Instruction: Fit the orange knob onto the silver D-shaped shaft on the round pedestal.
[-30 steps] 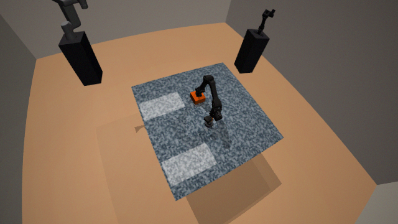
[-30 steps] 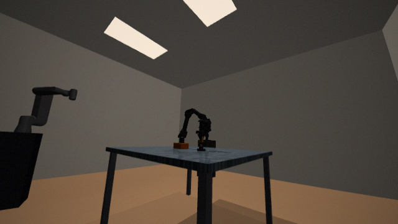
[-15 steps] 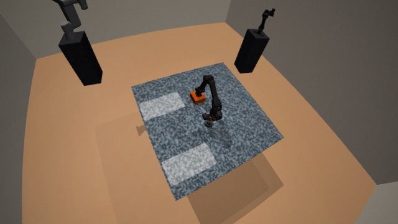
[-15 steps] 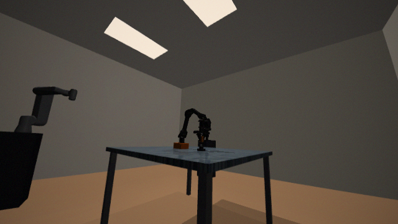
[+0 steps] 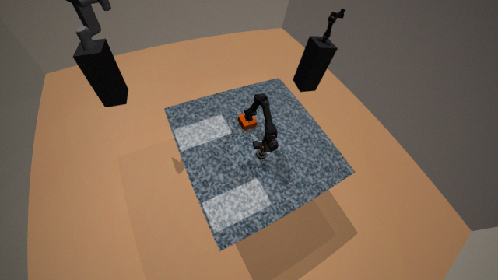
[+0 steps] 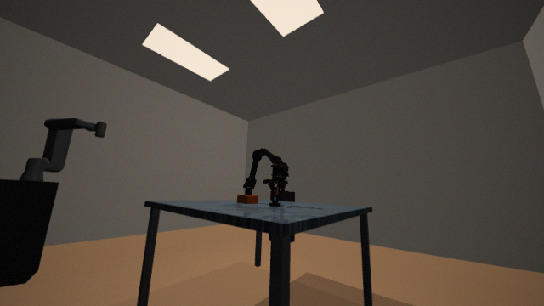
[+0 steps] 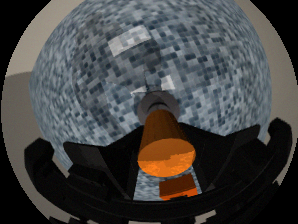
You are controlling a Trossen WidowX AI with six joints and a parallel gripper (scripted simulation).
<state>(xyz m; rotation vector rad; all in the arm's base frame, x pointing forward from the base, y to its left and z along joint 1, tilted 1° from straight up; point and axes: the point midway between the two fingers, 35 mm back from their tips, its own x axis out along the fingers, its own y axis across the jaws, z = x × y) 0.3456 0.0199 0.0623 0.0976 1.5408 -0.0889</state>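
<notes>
My gripper tip is now 60 mm above the round pedestal. From my gripper tip the other things lie so: orange knob: 30 mm above.
</notes>
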